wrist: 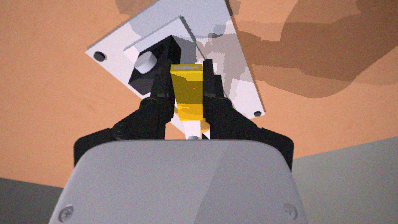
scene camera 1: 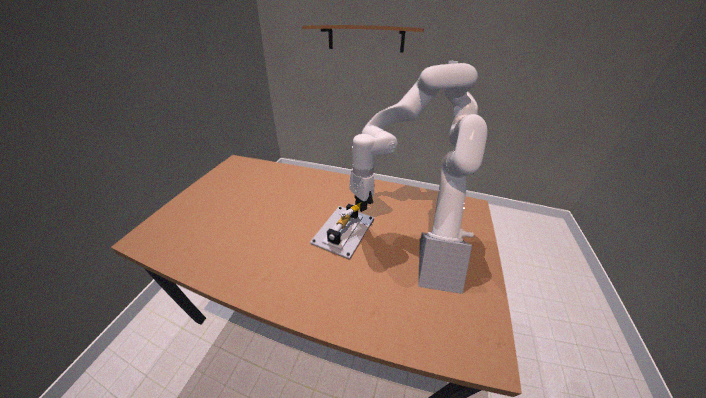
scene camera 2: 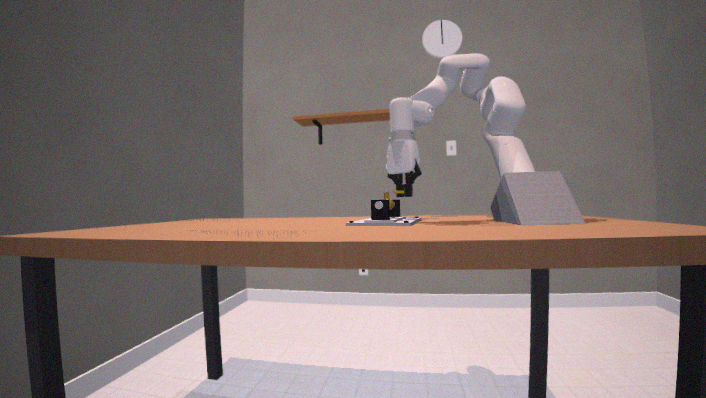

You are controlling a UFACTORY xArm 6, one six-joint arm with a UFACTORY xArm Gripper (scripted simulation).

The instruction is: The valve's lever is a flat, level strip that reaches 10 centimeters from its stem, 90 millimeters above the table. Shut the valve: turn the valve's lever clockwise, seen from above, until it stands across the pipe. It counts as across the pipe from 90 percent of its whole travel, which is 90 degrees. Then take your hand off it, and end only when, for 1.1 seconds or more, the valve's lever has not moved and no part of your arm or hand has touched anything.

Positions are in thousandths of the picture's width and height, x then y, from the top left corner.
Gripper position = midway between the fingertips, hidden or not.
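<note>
A valve (scene camera 1: 481, 589) is visible in the scene, and the wrist view (wrist: 436, 181) and scene camera 2 (scene camera 2: 539, 529) show the valve too. The gripper (wrist: 474, 324) can be seen as well.
</note>
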